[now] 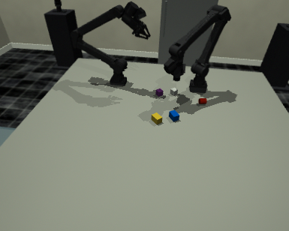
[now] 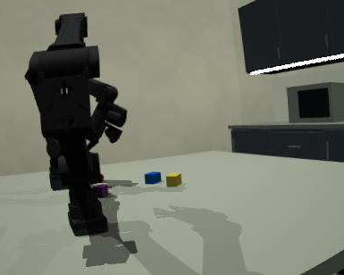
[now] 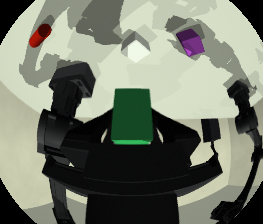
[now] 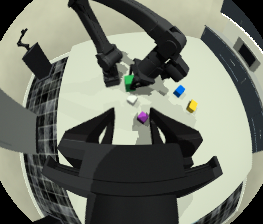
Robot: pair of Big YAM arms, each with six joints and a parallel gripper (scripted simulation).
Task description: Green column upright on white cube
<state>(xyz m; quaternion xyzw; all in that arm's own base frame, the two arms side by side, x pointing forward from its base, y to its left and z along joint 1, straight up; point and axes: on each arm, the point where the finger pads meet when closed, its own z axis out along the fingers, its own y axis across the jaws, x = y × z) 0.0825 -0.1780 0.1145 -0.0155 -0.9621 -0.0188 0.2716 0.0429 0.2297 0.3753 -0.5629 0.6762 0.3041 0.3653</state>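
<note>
Right now my left hand is 140 mm above the white cube. Also, from my left hand: green column (right at my left hand); then red block (200 mm to the left, 140 mm below, 90 mm ahead); then purple cube (140 mm below, 110 mm to the right, 30 mm ahead).
</note>
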